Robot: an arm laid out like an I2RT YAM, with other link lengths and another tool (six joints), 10 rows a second.
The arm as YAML. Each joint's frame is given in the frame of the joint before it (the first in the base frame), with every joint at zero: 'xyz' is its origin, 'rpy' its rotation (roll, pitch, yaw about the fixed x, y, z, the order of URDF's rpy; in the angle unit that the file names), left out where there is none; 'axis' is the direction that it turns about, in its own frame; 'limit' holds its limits. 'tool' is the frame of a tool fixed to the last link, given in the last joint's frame.
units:
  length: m
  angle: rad
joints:
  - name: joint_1
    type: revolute
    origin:
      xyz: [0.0, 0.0, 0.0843]
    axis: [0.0, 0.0, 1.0]
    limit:
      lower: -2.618
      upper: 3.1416
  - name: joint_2
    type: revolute
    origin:
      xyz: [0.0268, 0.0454, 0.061]
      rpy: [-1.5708, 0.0, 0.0]
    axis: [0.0, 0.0, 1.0]
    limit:
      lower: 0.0
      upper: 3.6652
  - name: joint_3
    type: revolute
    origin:
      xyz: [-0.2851, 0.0, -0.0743]
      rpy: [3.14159, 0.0, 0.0]
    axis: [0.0, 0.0, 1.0]
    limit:
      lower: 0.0
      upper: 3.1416
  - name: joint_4
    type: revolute
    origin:
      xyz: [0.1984, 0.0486, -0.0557]
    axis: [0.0, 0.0, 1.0]
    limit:
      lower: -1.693
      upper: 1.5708
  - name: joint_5
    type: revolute
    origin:
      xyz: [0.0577, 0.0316, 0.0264]
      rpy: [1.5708, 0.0, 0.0]
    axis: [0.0, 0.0, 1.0]
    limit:
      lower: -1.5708
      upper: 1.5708
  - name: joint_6
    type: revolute
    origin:
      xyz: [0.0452, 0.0, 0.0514]
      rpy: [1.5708, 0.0, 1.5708]
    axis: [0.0, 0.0, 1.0]
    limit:
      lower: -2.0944
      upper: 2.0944
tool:
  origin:
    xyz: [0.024, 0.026, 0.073]
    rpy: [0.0, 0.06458, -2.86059]
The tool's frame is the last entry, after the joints.
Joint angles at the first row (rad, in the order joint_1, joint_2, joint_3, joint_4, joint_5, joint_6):
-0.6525 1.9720 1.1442 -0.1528 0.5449 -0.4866
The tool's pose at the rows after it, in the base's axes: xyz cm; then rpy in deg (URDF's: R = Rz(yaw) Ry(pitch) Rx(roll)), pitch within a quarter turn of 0, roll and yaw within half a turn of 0:
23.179, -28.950, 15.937, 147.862, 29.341, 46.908
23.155, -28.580, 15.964, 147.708, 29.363, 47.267
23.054, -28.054, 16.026, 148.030, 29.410, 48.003
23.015, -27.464, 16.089, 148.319, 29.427, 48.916
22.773, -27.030, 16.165, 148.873, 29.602, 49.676
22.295, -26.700, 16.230, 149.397, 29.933, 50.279
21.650, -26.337, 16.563, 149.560, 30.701, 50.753
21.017, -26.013, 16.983, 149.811, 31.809, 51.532
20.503, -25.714, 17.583, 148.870, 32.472, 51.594
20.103, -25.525, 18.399, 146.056, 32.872, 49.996
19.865, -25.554, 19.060, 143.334, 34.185, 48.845
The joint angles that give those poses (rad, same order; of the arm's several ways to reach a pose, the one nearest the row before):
-0.6514 1.9682 1.1335 -0.1375 0.5484 -0.4866
-0.6434 1.9579 1.1172 -0.1291 0.5491 -0.4866
-0.6330 1.9438 1.0992 -0.1303 0.5495 -0.4866
-0.6201 1.9289 1.0805 -0.1306 0.5491 -0.4870
-0.6136 1.9144 1.0634 -0.1349 0.5499 -0.4904
-0.6132 1.8969 1.0393 -0.1322 0.5510 -0.4992
-0.6132 1.8683 1.0088 -0.1257 0.5583 -0.5144
-0.6132 1.8382 0.9794 -0.1188 0.5678 -0.5381
-0.6132 1.8015 0.9512 -0.1043 0.5724 -0.5560
-0.6132 1.7611 0.9249 -0.0745 0.5812 -0.5617
-0.6136 1.7332 0.8970 -0.0227 0.5976 -0.5881

